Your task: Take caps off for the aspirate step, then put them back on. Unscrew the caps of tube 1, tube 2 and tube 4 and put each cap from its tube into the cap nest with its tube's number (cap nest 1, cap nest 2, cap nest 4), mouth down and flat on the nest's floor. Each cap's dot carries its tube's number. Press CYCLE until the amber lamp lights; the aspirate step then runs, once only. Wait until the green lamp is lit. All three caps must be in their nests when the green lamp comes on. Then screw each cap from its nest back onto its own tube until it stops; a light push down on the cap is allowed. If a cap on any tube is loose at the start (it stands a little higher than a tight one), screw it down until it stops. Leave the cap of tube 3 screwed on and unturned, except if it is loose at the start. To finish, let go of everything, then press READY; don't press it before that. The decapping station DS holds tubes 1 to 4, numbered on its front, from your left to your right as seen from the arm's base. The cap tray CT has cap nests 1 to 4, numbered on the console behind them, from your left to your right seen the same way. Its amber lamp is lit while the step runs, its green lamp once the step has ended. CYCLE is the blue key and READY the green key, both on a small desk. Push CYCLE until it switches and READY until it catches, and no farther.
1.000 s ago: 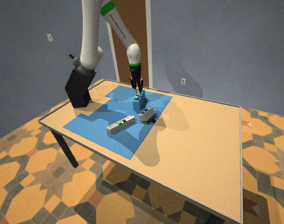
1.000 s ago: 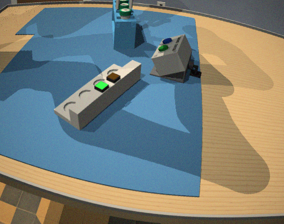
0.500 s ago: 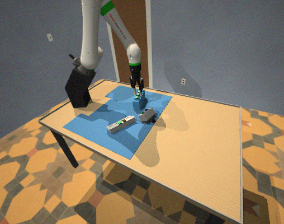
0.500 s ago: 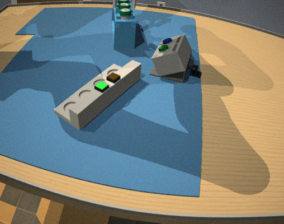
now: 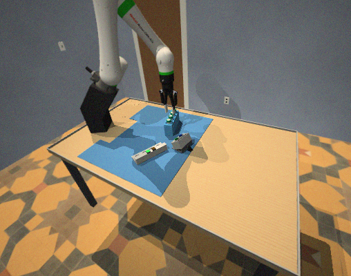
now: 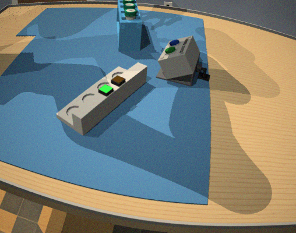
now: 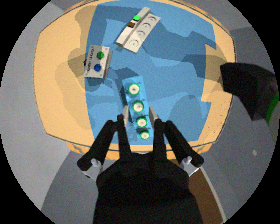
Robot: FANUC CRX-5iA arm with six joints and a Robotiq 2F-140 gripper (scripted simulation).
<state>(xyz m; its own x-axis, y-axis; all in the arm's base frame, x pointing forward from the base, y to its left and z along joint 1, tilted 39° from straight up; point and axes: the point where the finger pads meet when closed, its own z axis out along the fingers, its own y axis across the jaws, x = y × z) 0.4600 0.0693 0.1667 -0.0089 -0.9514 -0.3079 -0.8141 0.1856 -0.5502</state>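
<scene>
Now: hand 13 cm short of the green ready key, 17 cm to the left of it and 11 cm above it. Also, from my hand: blue cycle key 14 cm ahead, 12 cm to the right, 11 cm below; small grey desk 15 cm ahead, 15 cm to the right, 12 cm below.
</scene>
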